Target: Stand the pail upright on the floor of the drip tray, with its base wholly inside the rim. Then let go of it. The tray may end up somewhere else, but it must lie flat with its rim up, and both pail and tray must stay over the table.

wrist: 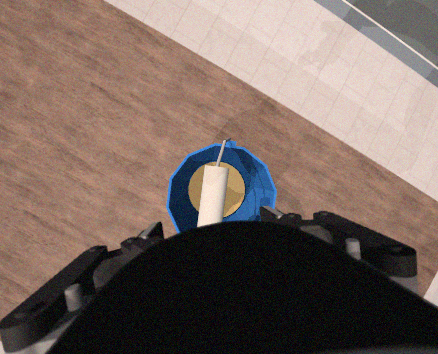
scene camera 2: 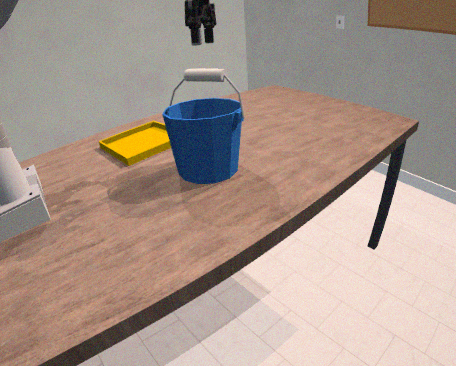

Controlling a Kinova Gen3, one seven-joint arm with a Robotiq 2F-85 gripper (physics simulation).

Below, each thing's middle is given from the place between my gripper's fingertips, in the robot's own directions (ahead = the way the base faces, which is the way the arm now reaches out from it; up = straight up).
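With the yellow drip tray (scene camera 2: 134, 145) as my reference, my gripper is 20 mm past it, 310 mm above it and 320 mm to the right of it.
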